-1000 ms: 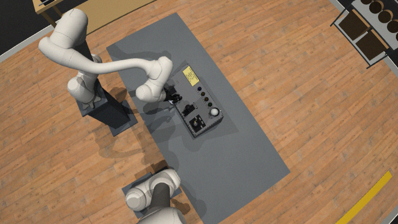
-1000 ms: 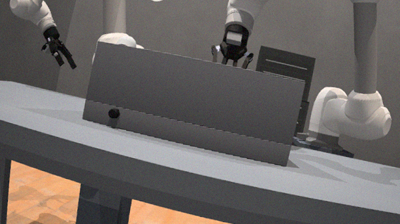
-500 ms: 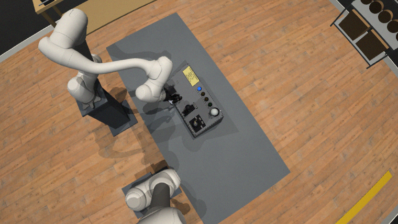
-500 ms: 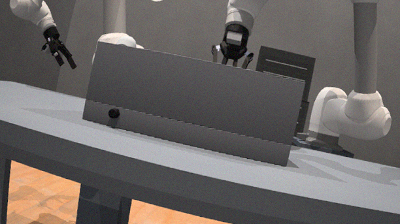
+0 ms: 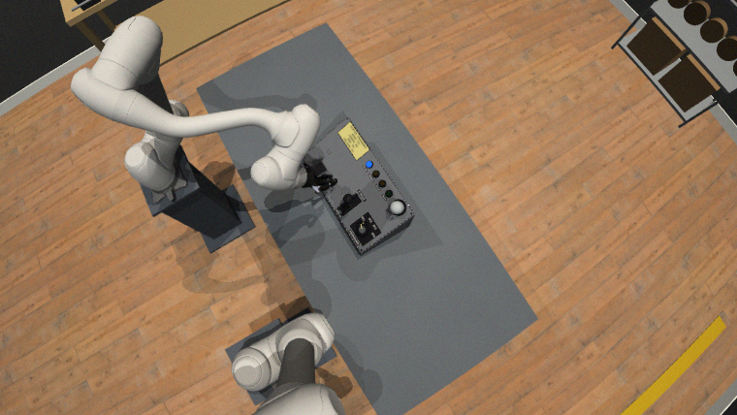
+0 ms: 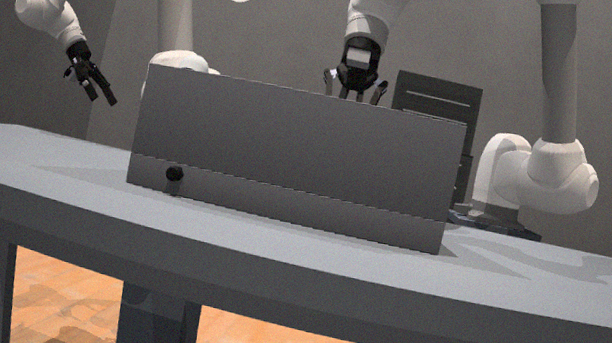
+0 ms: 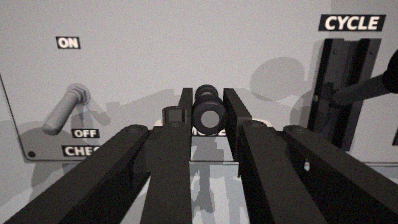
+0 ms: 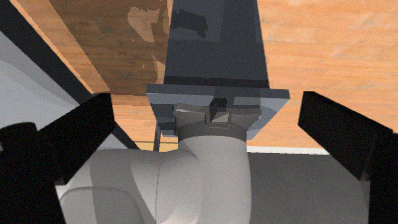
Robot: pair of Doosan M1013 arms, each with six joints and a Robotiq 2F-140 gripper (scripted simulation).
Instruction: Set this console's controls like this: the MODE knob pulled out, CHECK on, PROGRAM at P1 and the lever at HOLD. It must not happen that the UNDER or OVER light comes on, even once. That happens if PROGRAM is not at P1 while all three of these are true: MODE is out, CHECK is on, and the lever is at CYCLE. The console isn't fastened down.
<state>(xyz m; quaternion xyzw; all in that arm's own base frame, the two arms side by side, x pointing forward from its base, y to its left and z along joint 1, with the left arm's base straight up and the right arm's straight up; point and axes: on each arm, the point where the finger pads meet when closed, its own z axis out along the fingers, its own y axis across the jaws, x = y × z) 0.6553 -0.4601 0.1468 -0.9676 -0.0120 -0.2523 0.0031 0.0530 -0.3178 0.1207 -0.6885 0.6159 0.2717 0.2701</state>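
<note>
Right now the mode knob is 30 mm below my left hand and 10 mm ahead of it. From my left hand the other things lie so: black lever 120 mm to the right, 20 mm ahead, 10 mm below; check toggle 120 mm to the left, 40 mm below, 20 mm ahead.
</note>
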